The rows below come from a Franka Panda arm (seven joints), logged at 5 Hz.
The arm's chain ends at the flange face. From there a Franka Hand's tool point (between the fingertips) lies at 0.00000 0.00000 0.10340 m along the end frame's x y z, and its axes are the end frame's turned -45 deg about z.
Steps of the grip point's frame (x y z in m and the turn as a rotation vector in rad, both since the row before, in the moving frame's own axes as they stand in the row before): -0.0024 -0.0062 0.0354 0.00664 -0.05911 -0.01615; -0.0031 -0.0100 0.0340 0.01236 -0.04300 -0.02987; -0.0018 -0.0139 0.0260 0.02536 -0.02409 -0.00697; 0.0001 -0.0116 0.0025 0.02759 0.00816 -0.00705; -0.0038 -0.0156 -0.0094 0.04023 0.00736 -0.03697
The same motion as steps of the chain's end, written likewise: -0.0013 -0.0066 0.0356 -0.03710 -0.04649 -0.01615; -0.0053 -0.0072 0.0341 -0.02167 -0.03915 -0.02987; -0.0075 -0.0085 0.0261 0.00090 -0.03497 -0.00697; -0.0067 -0.0057 0.0025 0.02528 -0.01374 -0.00705; -0.0113 -0.0049 -0.0093 0.03365 -0.02324 -0.03697
